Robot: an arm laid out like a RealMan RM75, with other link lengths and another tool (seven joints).
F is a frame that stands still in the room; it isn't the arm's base.
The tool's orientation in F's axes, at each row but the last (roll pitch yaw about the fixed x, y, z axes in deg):
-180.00 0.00 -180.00
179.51 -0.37 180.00
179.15 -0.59 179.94
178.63 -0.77 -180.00
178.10 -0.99 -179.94
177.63 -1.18 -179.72
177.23 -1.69 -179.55
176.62 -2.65 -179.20
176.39 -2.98 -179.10
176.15 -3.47 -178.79
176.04 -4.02 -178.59
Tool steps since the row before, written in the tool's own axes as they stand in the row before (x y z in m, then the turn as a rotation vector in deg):
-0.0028 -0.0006 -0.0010 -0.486 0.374 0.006
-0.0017 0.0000 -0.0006 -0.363 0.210 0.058
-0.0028 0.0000 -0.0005 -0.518 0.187 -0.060
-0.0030 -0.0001 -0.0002 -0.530 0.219 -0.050
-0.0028 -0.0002 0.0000 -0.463 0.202 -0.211
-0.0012 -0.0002 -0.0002 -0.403 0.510 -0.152
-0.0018 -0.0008 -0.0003 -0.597 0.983 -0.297
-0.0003 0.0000 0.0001 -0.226 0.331 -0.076
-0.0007 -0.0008 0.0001 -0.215 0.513 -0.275
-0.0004 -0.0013 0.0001 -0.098 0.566 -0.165
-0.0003 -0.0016 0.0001 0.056 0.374 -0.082
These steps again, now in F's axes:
0.0028 -0.0006 0.0010 0.486 0.374 -0.006
0.0017 0.0000 0.0006 0.363 0.210 -0.059
0.0028 0.0000 0.0005 0.519 0.186 0.057
0.0030 -0.0001 0.0002 0.531 0.218 0.048
0.0028 -0.0002 -0.0001 0.466 0.195 0.210
0.0012 -0.0002 0.0002 0.404 0.505 0.165
0.0018 -0.0008 0.0002 0.599 0.972 0.326
0.0003 0.0000 -0.0001 0.226 0.329 0.085
0.0007 -0.0008 -0.0002 0.223 0.498 0.295
0.0004 -0.0013 -0.0002 0.098 0.556 0.196
0.0003 -0.0016 -0.0002 -0.057 0.366 0.111

